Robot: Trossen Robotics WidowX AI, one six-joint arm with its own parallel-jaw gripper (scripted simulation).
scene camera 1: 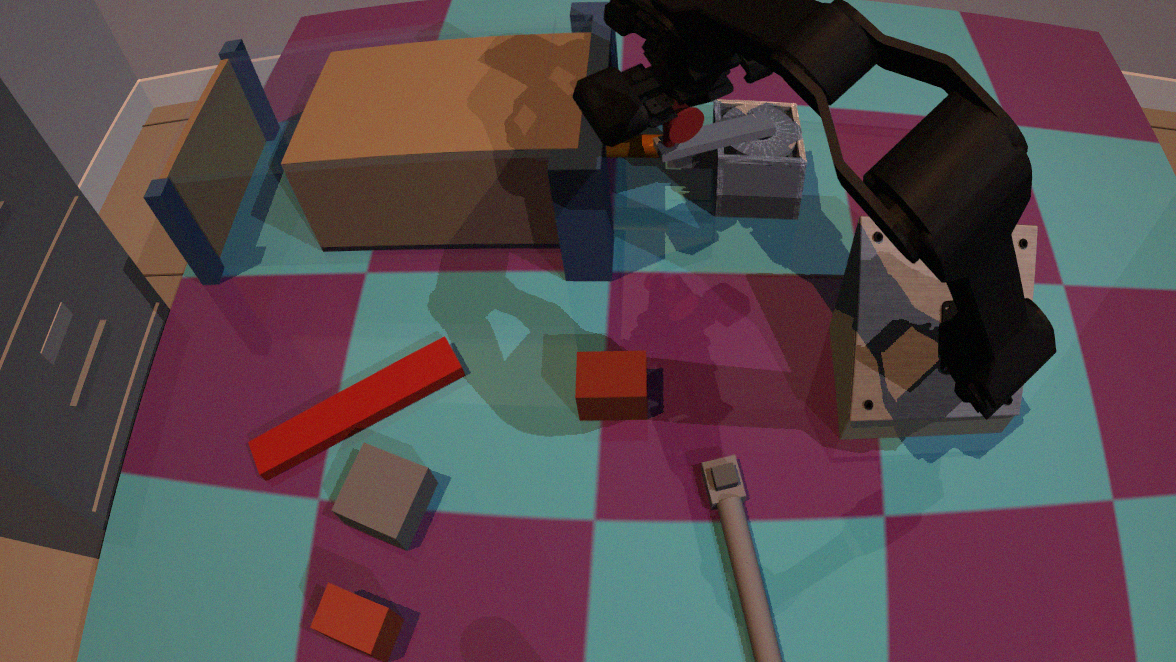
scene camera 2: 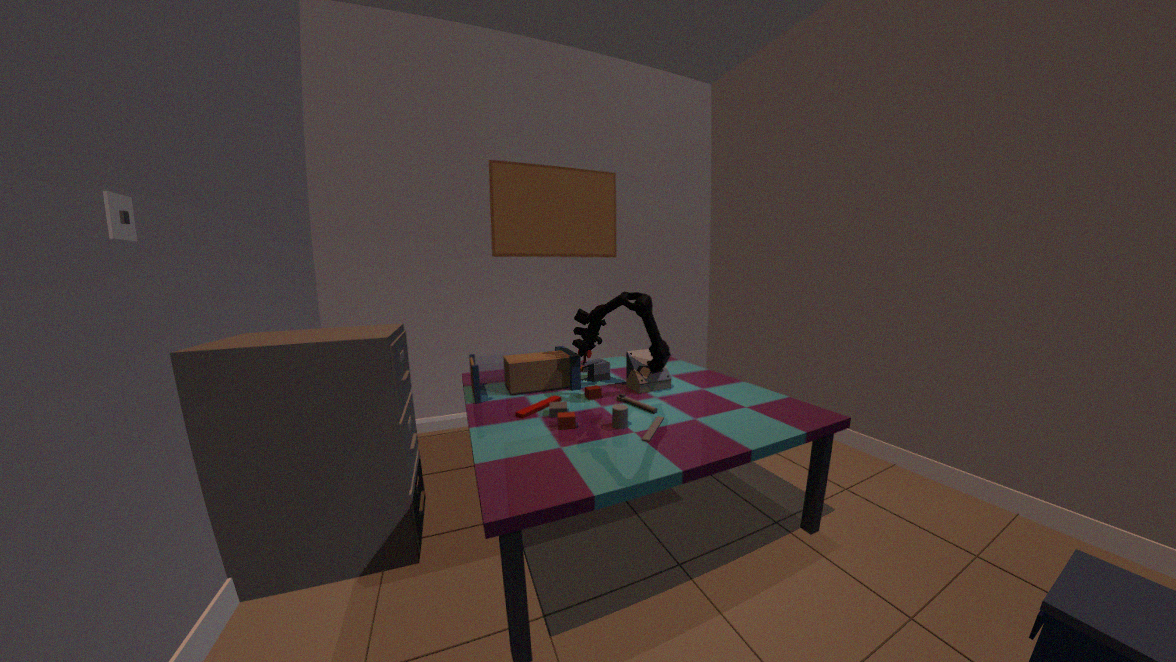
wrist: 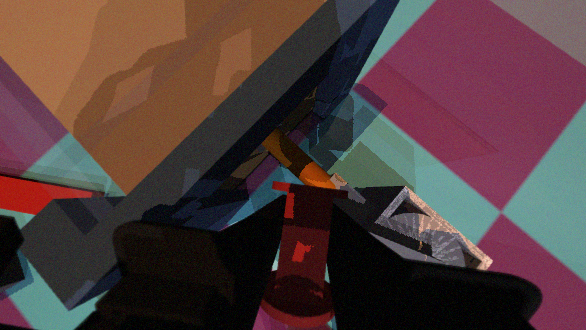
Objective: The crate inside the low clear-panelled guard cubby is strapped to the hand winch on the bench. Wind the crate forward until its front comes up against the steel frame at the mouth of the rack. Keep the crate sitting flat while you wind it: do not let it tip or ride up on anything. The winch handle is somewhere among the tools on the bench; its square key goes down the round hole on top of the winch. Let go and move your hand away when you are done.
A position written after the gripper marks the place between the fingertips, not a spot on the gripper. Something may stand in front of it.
Note:
In view: the gripper (scene camera 1: 659, 112), a red knob (scene camera 1: 690, 120), a grey cube (scene camera 1: 386, 496) and a long red bar (scene camera 1: 391, 389).
The gripper shows as well in the wrist view (wrist: 305, 204).

